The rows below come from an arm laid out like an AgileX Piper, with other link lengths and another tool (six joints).
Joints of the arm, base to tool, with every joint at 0 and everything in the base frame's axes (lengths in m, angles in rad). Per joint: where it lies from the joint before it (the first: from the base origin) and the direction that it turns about. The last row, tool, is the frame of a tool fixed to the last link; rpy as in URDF.
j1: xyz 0 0 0.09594 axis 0 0 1
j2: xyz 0 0 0 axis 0 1 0
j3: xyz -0.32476 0 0.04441 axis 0 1 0
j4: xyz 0.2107 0 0.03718 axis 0.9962 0 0.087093
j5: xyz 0 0 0 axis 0 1 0
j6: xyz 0.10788 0 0.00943 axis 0.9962 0 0.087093
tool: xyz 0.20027 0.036 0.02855 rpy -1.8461 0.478 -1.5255
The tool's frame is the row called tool.
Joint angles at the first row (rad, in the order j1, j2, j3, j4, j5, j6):
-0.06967 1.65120 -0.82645 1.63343 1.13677 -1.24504
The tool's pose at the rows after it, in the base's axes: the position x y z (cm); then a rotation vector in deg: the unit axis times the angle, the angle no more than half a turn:
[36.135, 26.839, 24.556, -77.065, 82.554, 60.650]
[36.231, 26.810, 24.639, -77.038, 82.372, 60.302]
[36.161, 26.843, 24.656, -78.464, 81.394, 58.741]
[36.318, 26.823, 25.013, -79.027, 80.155, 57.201]
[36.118, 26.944, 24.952, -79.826, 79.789, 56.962]
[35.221, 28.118, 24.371, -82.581, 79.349, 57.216]
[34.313, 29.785, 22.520, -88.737, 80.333, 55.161]
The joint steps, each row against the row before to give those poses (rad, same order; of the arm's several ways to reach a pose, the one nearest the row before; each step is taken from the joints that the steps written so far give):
0.00000 0.00001 -0.00001 -0.00759 -0.00001 -0.01541
0.00002 -0.00002 0.00002 0.00505 -0.00101 -0.00640
-0.00001 0.00001 -0.00031 0.00199 0.00001 -0.03365
-0.00002 0.00000 0.00001 0.01628 0.00211 -0.03435
0.00166 -0.00001 -0.00106 -0.00558 0.00194 -0.00752
0.03610 0.00002 -0.00320 -0.01491 -0.01666 -0.00469
0.06823 0.00001 -0.02655 -0.05397 -0.07365 0.00709

